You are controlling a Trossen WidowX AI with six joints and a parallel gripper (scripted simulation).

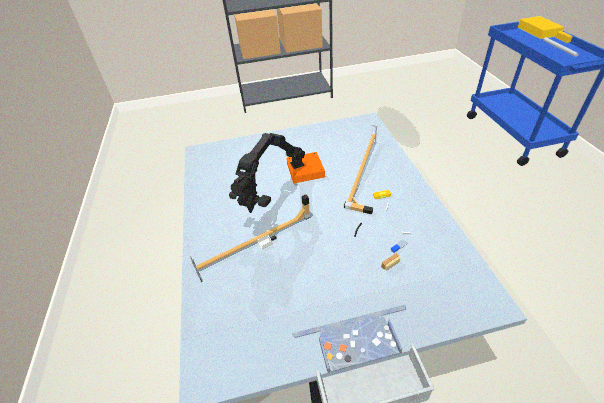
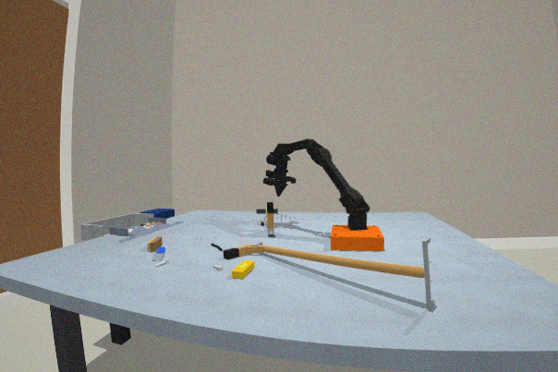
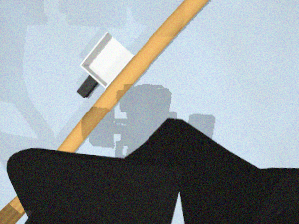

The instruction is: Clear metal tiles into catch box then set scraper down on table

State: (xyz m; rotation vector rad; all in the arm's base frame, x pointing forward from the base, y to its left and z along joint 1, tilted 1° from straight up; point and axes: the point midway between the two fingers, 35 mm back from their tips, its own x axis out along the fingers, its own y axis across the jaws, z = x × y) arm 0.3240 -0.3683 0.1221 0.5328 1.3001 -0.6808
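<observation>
My gripper tip is now 60 mm short of the scraper, 10 mm to the left of it and 80 mm above it. Also, from my gripper tip: white-and-black piece 80 mm ahead, 40 mm to the left, 140 mm below; then wooden block 450 mm ahead, 480 mm to the left, 130 mm below; then black curved strip 210 mm ahead, 450 mm to the left, 140 mm below.
</observation>
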